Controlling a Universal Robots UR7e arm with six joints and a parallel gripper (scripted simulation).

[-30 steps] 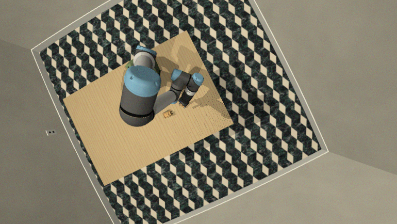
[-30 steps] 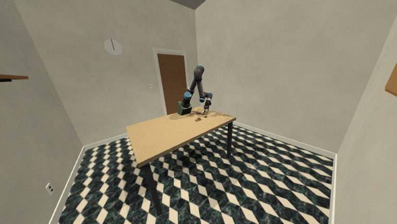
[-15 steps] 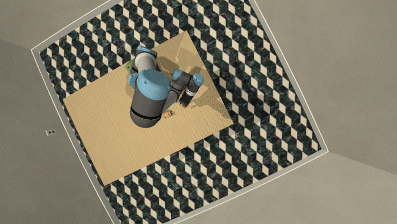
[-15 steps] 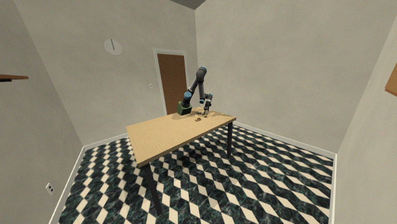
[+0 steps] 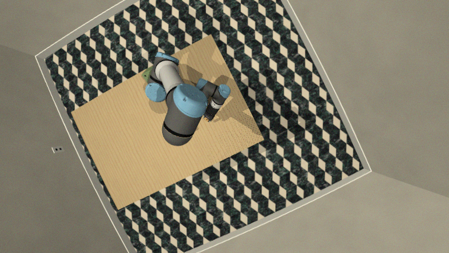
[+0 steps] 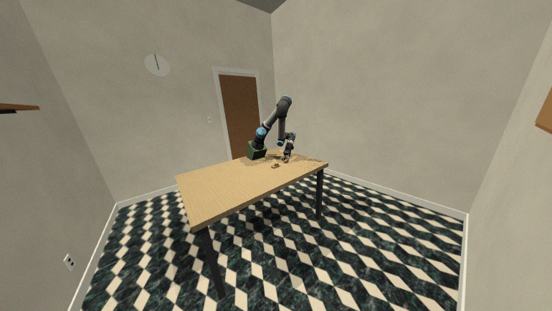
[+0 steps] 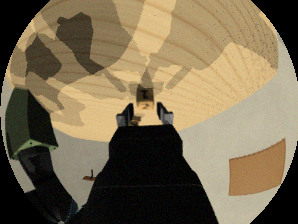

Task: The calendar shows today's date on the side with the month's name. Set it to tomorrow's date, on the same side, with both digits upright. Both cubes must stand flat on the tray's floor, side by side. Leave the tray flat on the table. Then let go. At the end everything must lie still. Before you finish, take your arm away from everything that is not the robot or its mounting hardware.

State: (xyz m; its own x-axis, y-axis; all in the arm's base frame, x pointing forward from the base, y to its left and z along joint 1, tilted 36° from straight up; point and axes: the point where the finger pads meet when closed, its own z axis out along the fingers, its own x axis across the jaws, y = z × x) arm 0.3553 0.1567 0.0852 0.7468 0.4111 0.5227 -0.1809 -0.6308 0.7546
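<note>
Right now my hand is 1 cm to the left of the wooden cube and 3 cm above it. The rest, counted from my hand: wooden tray 1 cm ahead, 17 cm to the right, 4 cm below.
</note>
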